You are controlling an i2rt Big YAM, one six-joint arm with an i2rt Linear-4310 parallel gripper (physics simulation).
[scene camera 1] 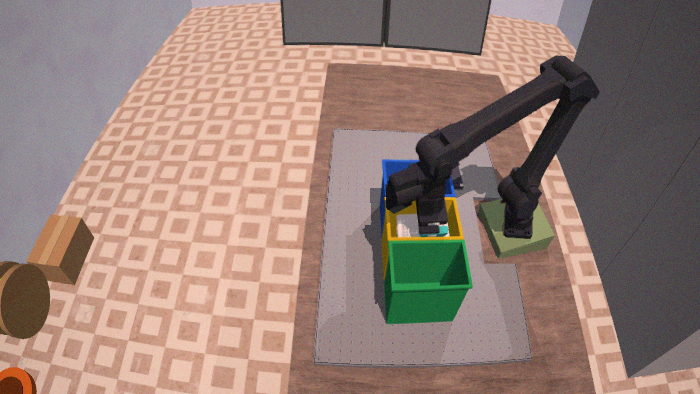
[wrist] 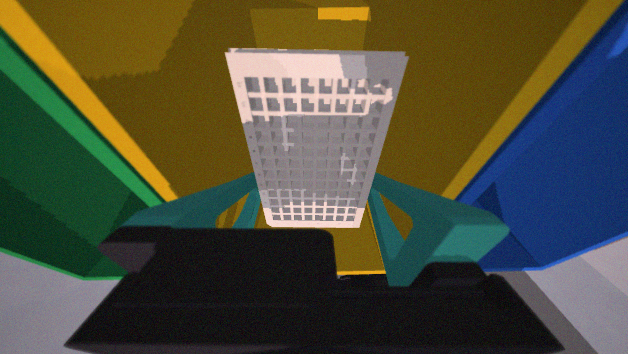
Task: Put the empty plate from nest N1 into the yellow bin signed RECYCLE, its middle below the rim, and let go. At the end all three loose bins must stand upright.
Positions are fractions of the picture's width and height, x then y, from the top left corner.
Scene:
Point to a blue bin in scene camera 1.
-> At 0.56, 0.43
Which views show my gripper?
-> Scene camera 1 and the wrist view: all of them.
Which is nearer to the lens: the white plate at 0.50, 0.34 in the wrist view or the blue bin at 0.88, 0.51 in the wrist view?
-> The white plate.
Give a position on a green bin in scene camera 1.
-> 0.61, 0.71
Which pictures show the yellow bin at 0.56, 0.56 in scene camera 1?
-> Scene camera 1 and the wrist view: all of them.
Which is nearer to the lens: the white plate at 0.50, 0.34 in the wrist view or the green bin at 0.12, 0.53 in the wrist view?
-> The white plate.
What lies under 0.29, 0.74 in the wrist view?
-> My gripper.

